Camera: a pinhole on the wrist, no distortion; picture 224 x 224 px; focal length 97.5 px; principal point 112.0 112.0 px. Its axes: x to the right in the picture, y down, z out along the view. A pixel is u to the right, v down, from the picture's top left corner.
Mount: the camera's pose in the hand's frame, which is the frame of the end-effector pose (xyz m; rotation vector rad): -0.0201 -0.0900 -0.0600 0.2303 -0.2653 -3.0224
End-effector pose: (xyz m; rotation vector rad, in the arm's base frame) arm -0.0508 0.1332 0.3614 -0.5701 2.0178 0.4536
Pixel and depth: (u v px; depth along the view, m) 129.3 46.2 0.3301
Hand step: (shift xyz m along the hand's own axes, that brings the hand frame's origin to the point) -0.1490 0.1764 0.2129
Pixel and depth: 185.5 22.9 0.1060
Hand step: -0.1237 0.0136 0.0144
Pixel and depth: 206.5 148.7 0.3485
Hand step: -0.3965 -0.1985 0.2551
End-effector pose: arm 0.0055 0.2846 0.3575 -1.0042 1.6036 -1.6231
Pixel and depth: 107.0 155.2 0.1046
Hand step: -0.0275 -0.1175 0.0509
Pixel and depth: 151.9 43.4 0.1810
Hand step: -0.1325 0.0565 0.0828
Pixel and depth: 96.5 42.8 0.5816
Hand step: -0.0564 0.4209 0.4448
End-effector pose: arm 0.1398 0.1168 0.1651 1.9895 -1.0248 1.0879
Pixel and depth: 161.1 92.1 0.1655
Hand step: -0.1312 -0.0388 0.0832
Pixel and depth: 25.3 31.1 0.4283
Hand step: 0.2565 0.3714 0.3467
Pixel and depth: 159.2 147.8 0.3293
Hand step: -0.2189 -0.1718 0.2598
